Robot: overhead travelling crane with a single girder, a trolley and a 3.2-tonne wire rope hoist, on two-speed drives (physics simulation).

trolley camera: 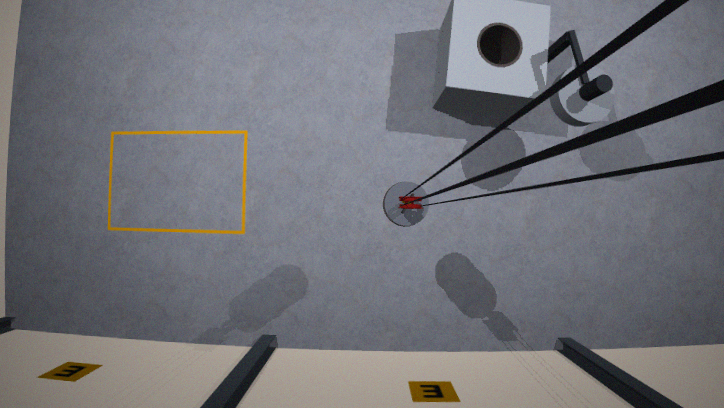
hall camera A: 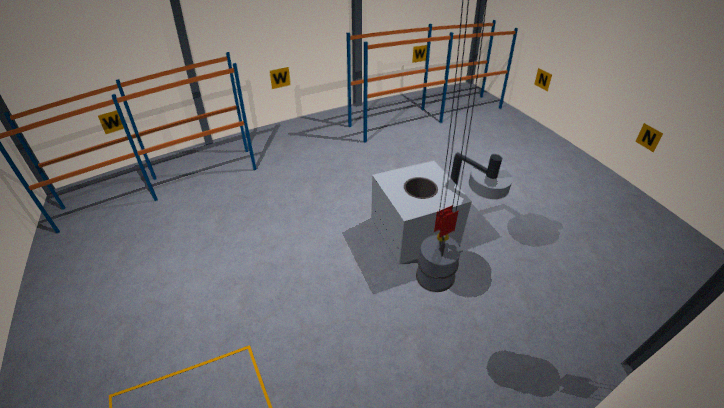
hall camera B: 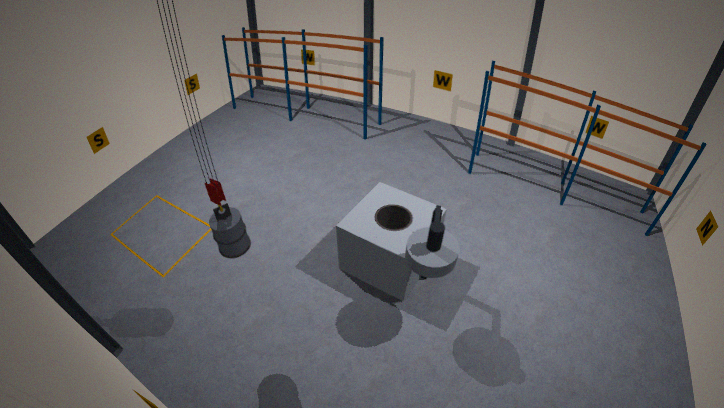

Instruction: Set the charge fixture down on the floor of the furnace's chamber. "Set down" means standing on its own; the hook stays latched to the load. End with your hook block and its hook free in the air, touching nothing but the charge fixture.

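The charge fixture (hall camera A: 436, 267) (hall camera B: 229, 232) (trolley camera: 392, 203), a grey ribbed drum, hangs upright in the air. My hook (hall camera A: 443, 237) (hall camera B: 221, 207) (trolley camera: 410, 202), under the red hook block (hall camera A: 446, 221) (hall camera B: 215, 191), is latched to the lug on its top. The furnace (hall camera A: 387, 202) (hall camera B: 372, 263) (trolley camera: 468, 76) is a pale box with a round chamber opening (hall camera A: 421, 188) (hall camera B: 393, 217) (trolley camera: 499, 44) in its top. In the trolley view the fixture is below and left of the furnace, apart from it. The chamber floor is hidden in the dark.
The round furnace lid (hall camera A: 489, 188) (hall camera B: 430, 259) (trolley camera: 579, 114) is swung aside on its dark arm, beside the furnace, leaving the opening uncovered. A yellow marked rectangle (hall camera A: 179, 371) (hall camera B: 136, 255) (trolley camera: 245, 182) lies on the floor. Two racks (hall camera A: 365, 91) (hall camera B: 365, 91) stand along the W wall.
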